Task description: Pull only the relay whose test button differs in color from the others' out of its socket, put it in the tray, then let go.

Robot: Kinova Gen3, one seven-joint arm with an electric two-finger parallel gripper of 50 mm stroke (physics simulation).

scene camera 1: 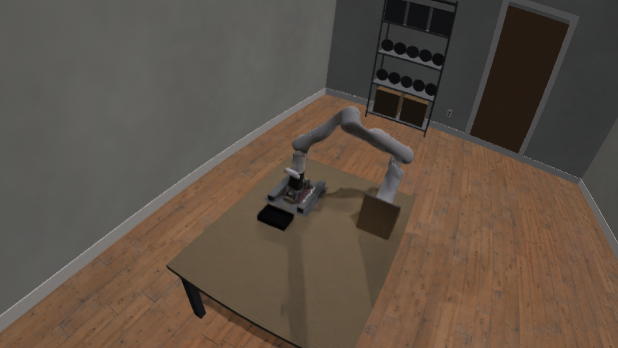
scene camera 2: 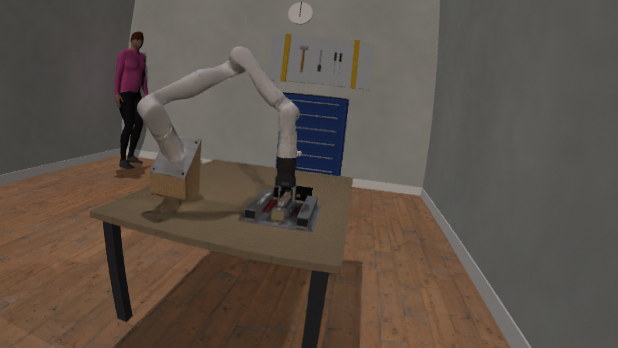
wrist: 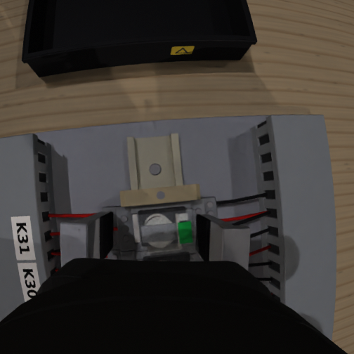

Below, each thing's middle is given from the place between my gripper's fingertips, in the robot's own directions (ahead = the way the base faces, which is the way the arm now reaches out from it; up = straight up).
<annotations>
I see the grey relay panel (wrist: 90, 165) 10 mm ahead of my hand, 90 mm to the right of it and 30 mm below it.
</annotations>
